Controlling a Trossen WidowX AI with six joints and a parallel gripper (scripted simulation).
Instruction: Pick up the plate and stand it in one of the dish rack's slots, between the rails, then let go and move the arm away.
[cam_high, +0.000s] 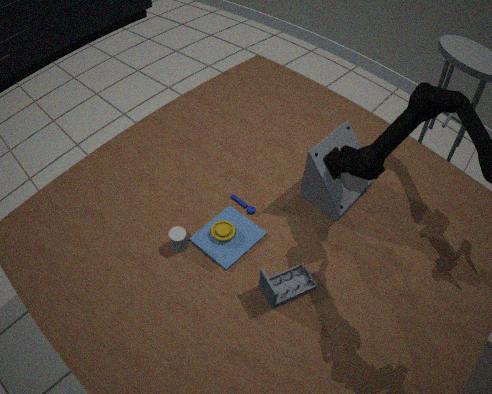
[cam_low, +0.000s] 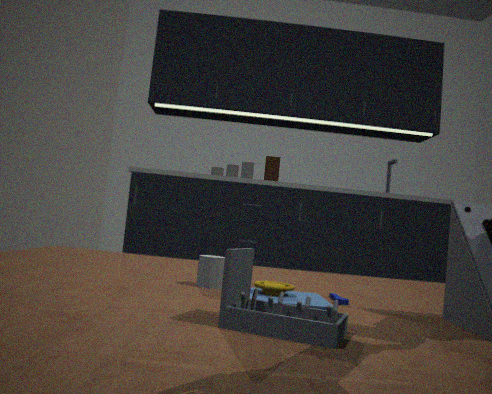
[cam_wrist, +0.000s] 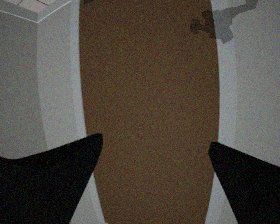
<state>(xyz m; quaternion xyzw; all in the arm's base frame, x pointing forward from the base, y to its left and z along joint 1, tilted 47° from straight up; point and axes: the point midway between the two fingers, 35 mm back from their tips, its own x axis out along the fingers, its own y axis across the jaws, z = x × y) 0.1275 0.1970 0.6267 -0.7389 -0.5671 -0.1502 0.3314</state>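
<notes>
The yellow plate is 16 cm ahead of my gripper tip, 74 cm to the right of it and 38 cm below it. Also, from my gripper tip: grey dish rack (17 cm ahead, 52 cm to the right, 38 cm below); then blue spoon (5 cm ahead, 76 cm to the right, 40 cm below); then blue mat (16 cm ahead, 72 cm to the right, 40 cm below).
</notes>
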